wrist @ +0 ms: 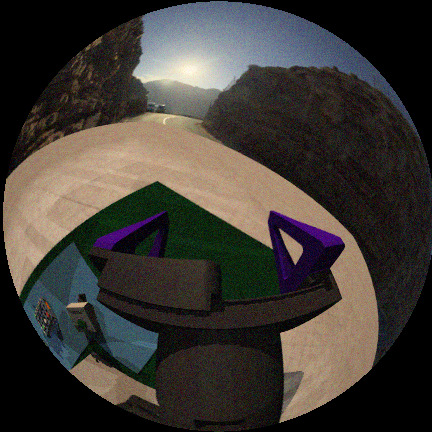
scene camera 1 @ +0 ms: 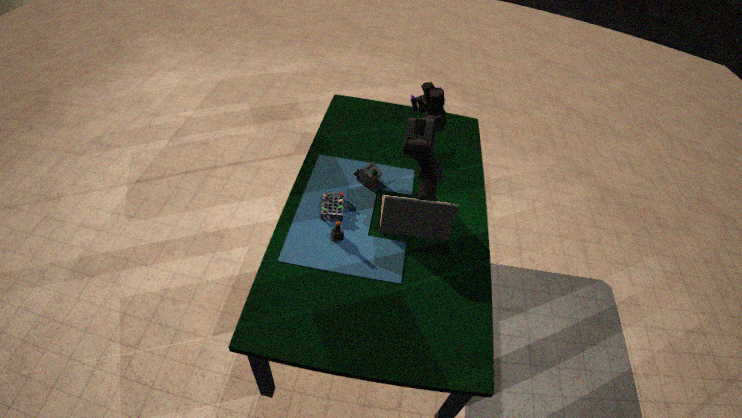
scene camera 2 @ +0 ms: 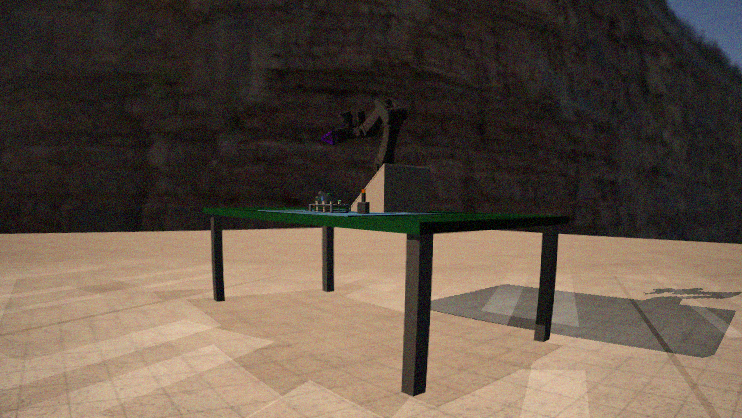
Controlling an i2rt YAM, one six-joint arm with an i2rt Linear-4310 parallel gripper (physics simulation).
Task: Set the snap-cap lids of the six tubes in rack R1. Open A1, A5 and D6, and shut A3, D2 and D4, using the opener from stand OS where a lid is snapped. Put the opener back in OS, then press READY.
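Places are measured from the arm's base along level axes (x ahead, y left, z up), in centimetres.
Pixels of known places: gripper, fingertip midpoint: (wrist: 218, 216) (scene camera 1: 422, 92) (scene camera 2: 326, 136); arm's base at its link origin: (scene camera 1: 426, 200) (scene camera 2: 398, 183).
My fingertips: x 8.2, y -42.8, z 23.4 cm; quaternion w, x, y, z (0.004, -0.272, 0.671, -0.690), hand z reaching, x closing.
For each thing: its top centre in the pictures, then the offset to it from my fingertips. Level surfaces: height alone.
- Rack R1 at its top centre: (scene camera 2: 328, 196) (scene camera 1: 333, 197) dx +28.0, dy +44.0, dz -29.4 cm
- opener at its top centre: (scene camera 2: 363, 189) (scene camera 1: 338, 222) dx +22.9, dy +59.3, dz -26.8 cm
- pale box with a green button, top centre: (wrist: 75, 313) (scene camera 2: 324, 190) (scene camera 1: 371, 166) dx +16.2, dy +23.7, dz -26.9 cm
- blue mat at its surface level: dz -35.3 cm
Rack R1 (scene camera 1: 332, 206) (scene camera 2: 329, 207) (wrist: 46, 317) stands on the blue mat and holds small tubes with coloured lids, some red or orange and some green. The lids are too small to tell open from shut. The opener (scene camera 1: 337, 224) (scene camera 2: 363, 193), with an orange top, is upright in its dark stand OS (scene camera 1: 337, 235) (scene camera 2: 362, 207), beside the rack. A pale box with a green button (scene camera 1: 369, 175) (wrist: 80, 312), likely READY, sits on the mat on the rack's other side. My gripper (wrist: 218, 216) (scene camera 2: 328, 137) is open and empty, high above the table's far end, well away from the rack.
The blue mat (scene camera 1: 311, 249) (wrist: 60, 270) lies on the green table (scene camera 1: 363, 321) (scene camera 2: 311, 220). The arm rises from a large grey block (scene camera 1: 417, 218) (scene camera 2: 407, 186) beside the mat. The table's edges show in both scene views.
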